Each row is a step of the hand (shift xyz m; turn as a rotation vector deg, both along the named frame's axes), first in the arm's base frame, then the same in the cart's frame.
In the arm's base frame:
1: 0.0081 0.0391 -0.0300 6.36 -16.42 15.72
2: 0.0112 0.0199 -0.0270 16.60 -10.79 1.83
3: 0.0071 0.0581 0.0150 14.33 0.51 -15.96
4: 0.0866 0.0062 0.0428 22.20 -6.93 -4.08
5: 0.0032 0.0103 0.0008 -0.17 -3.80 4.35
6: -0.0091 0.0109 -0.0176 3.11 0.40 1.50
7: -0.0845 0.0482 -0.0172 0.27 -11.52 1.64
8: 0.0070 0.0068 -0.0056 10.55 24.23 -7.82
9: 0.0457 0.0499 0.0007 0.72 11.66 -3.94
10: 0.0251 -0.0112 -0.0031 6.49 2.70 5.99
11: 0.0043 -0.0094 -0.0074 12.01 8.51 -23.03
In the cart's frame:
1: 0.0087 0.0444 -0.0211 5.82 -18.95 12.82
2: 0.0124 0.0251 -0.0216 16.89 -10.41 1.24
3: 0.0030 0.0543 0.0264 15.56 4.05 -14.20
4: 0.0823 0.0005 0.0509 22.77 -5.31 -3.29
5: 0.0026 0.0100 0.0030 -0.35 -4.58 3.51
6: -0.0081 0.0138 -0.0160 2.95 0.20 1.82
7: -0.0850 0.0479 -0.0153 0.69 -11.61 -0.57
8: 0.0071 0.0080 -0.0035 9.98 25.61 -2.07
9: 0.0430 0.0502 0.0143 0.48 12.22 -1.57
10: 0.0258 -0.0096 -0.0029 5.83 1.69 6.96
11: 0.0053 -0.0076 -0.0086 13.46 13.19 -19.80

